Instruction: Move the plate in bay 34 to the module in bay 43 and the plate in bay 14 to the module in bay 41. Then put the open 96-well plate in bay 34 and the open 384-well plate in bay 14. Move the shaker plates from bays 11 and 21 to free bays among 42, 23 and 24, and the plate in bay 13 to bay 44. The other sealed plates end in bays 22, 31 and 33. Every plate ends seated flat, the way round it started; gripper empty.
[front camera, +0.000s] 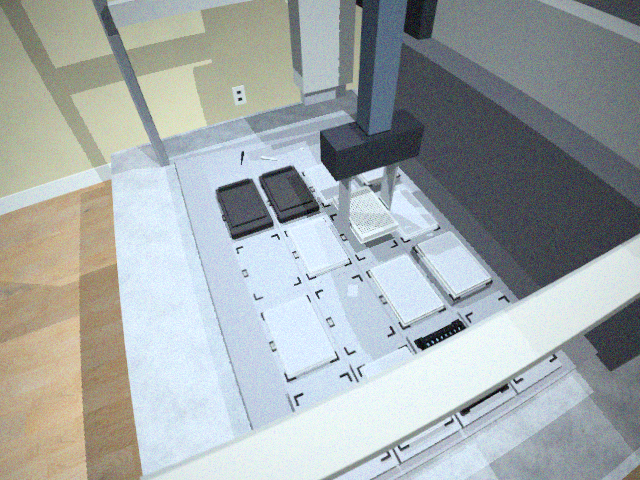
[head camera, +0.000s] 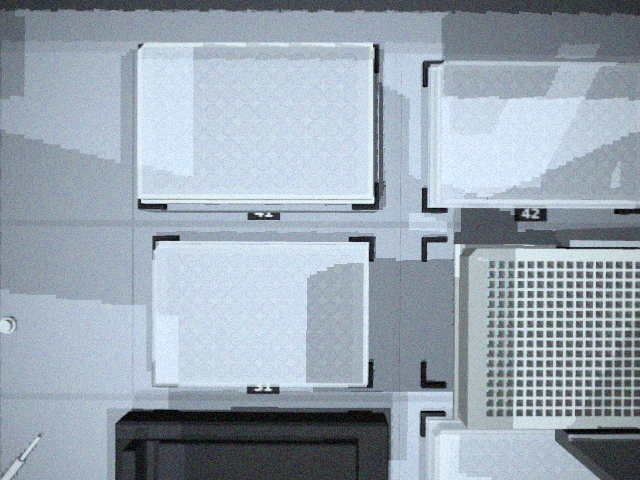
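Where they show: gripper, between the fingertips: (front camera: 364, 212) (head camera: 593, 335); robot's base, origin of its link: (front camera: 219, 199).
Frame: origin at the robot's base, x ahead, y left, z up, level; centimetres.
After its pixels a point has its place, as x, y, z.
Observation:
My gripper (front camera: 366, 219) @(22.8, 25.7, 5.5) is shut on the white open 384-well plate (front camera: 368, 207) @(22.4, 26.8, 6.1) (head camera: 573, 335) @(21.4, 25.8, 6.2), held level slightly above bay 32; its right part is cut off in the head view. A sealed plate (front camera: 381, 175) @(12.2, 36.2, 3.2) (head camera: 258, 124) @(6.6, 36.2, 3.3) sits on the module in bay 41, another (front camera: 449, 260) @(38.8, 35.4, 3.3) on the module in bay 43. Pale sealed plates show in bay 31 (front camera: 321, 180) @(5.9, 23.7, 1.5) (head camera: 248, 315) @(5.7, 25.7, 1.4), bay 42 (front camera: 410, 214) @(24.2, 36.5, 1.4) (head camera: 516, 155) @(21.2, 35.0, 1.4), bay 22 (front camera: 317, 242) @(22.8, 15.2, 1.4) (head camera: 485, 454) @(19.5, 17.7, 1.4), bay 33 (front camera: 405, 289) @(39.7, 25.3, 1.4) and bay 13 (front camera: 299, 335) @(39.9, 4.3, 1.4). The black open 96-well plate (front camera: 440, 335) @(50.3, 25.1, 2.7) is in bay 34, partly hidden.
Two dark shakers (front camera: 244, 207) @(7.7, 4.5, 2.4) (front camera: 288, 192) @(7.4, 14.9, 2.4) stand in bays 11 and 21; the bay 21 one (head camera: 248, 457) @(5.9, 18.0, 2.4) shows partly in the head view. A pale beam (front camera: 392, 397) @(61.9, 2.9, 40.0) hides the near bays. A small white square (front camera: 352, 289) @(34.9, 16.9, 0.1) lies around bay 23. Thin tools lie at the back left.

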